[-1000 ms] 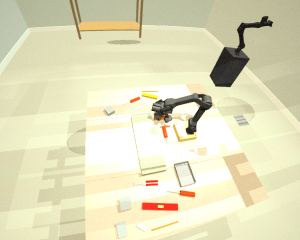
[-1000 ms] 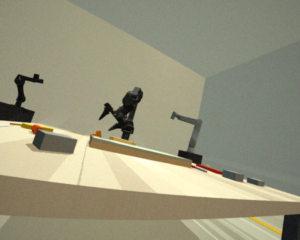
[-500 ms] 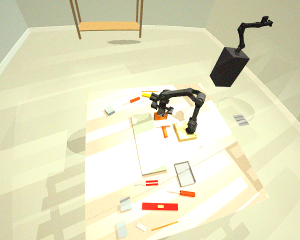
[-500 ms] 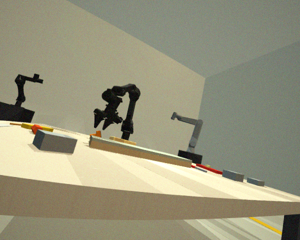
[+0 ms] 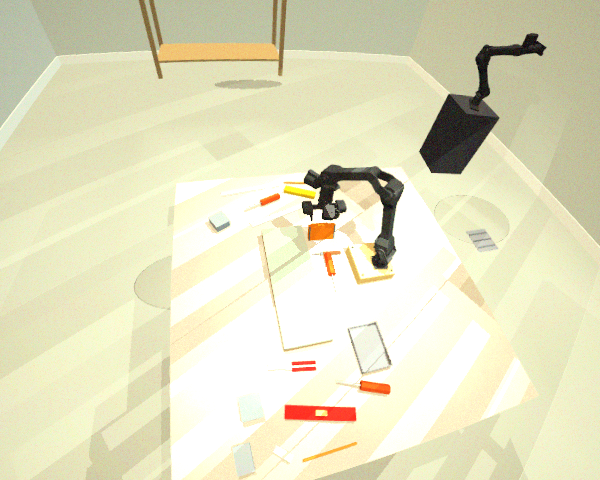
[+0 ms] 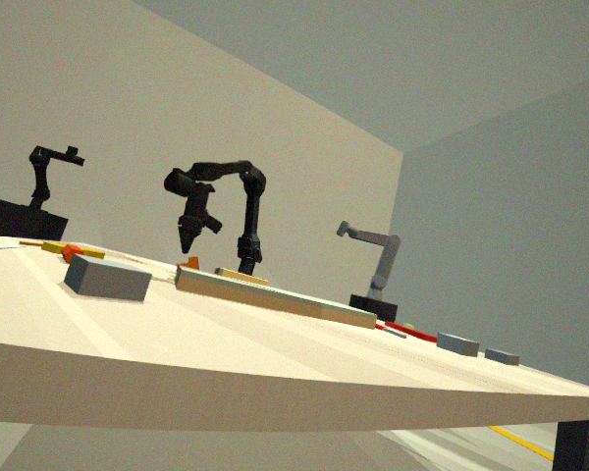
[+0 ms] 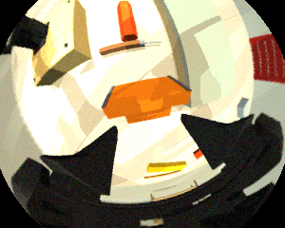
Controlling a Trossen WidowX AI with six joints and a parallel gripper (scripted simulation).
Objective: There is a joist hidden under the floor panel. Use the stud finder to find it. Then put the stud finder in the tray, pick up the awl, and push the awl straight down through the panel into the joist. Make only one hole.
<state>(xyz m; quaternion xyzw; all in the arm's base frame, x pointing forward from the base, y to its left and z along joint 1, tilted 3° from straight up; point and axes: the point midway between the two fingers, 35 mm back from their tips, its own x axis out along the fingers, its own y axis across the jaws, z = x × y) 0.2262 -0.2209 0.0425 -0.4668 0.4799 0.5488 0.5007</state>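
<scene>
Now: gripper tip 2 cm short of the orange stud finder, 1 cm to the right of it and 5 cm above it. From my gripper tip the other things lie so: yellow bar 7 cm ahead, 24 cm to the right, 6 cm below; then grey tray 11 cm behind, 55 cm to the left, 6 cm below; then red level 10 cm ahead, 74 cm to the left, 6 cm below.
</scene>
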